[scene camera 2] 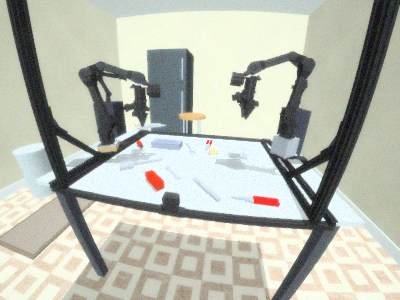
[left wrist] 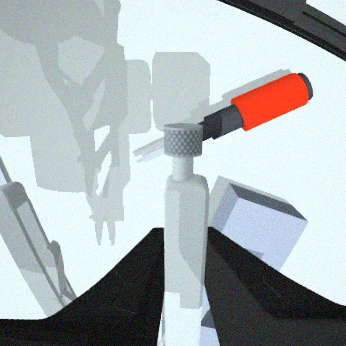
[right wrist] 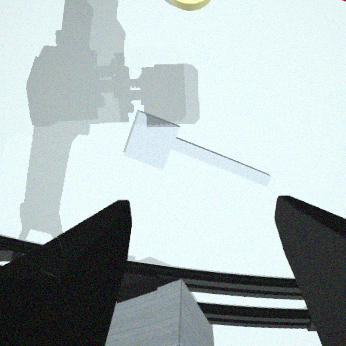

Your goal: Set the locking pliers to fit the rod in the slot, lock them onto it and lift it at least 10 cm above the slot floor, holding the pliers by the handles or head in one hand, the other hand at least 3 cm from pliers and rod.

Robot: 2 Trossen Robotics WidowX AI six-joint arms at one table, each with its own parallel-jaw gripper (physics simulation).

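Places are measured from the left arm's base along level axes (x down, y ahead, z right), in centimetres.
Where they show: left gripper, fingertip midpoint: [left wrist: 182, 237]; right gripper, fingertip midpoint: [scene camera 2: 243, 118] [right wrist: 203, 209]; left arm's base at its link origin: [scene camera 2: 108, 143]; right arm's base at its link origin: [scene camera 2: 286, 136].
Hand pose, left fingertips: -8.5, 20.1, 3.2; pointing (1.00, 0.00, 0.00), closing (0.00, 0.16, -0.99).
Observation:
Things, the pixels of their top centre, and the offset from my left fingertips, as dx, dy, dz. "spot": a spot on its surface instead.
- handle at a spot on its surface: [left wrist: 20, 225] spot: -1.1, -1.9, +5.2
- pale blue block at its top centre: [left wrist: 228, 292] [scene camera 2: 166, 141] +10.4, +13.3, -3.2
- pale block with a thin bar, top centre: [right wrist: 201, 160] [scene camera 2: 244, 151] +12.8, +54.0, +19.0
- orange-handled screwdriver at its top centre: [left wrist: 225, 124] [scene camera 2: 141, 143] +11.2, -1.9, -4.3
- yellow disc at its top centre: [scene camera 2: 213, 148] +11.4, +36.6, +13.8
- red-bodied tool at its top centre: [scene camera 2: 150, 173] +10.9, +1.8, +31.9
- grey bar at its top centre: [scene camera 2: 205, 186] +12.9, +20.3, +43.7
- red-handled tool at its top centre: [scene camera 2: 255, 198] +12.9, +33.6, +55.1
My left gripper [scene camera 2: 142, 123] [left wrist: 182, 237] is shut on a handle of the pale locking pliers [scene camera 2: 156, 125] [left wrist: 186, 205], raised above the table. Their knurled screw [left wrist: 183, 141] points away from the fingers; the other handle [left wrist: 20, 225] shows at the left of the left wrist view. The jaws are hidden. A pale blue block [scene camera 2: 167, 144] [left wrist: 265, 215] lies below on the table. I cannot tell whether it has the slot or where the rod is. My right gripper [scene camera 2: 246, 117] [right wrist: 203, 209] is open and empty, high above a pale block with a thin bar [scene camera 2: 241, 155] [right wrist: 155, 140].
An orange-handled screwdriver [scene camera 2: 139, 143] [left wrist: 272, 101] lies near the pale blue block. A yellow disc [scene camera 2: 213, 150] [right wrist: 191, 4] lies mid-table. A red-bodied tool [scene camera 2: 155, 180], a grey bar [scene camera 2: 206, 189] and another red-handled tool [scene camera 2: 266, 201] lie toward the front. A black frame [scene camera 2: 240, 218] edges the table.

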